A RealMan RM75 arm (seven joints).
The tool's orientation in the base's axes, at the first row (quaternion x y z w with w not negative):
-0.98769 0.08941 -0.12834 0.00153
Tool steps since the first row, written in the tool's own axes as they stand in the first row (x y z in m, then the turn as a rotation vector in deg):
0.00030 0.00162 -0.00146 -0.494 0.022 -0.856
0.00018 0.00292 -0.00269 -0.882 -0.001 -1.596
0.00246 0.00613 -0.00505 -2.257 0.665 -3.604
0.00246 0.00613 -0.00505 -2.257 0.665 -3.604
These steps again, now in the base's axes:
-0.00037 -0.00162 0.00145 -0.691 0.083 0.702
-0.00103 -0.00285 0.00257 -1.244 0.189 1.320
-0.00002 -0.00637 0.00535 -3.178 -0.183 2.896
-0.00002 -0.00637 0.00535 -3.178 -0.183 2.896

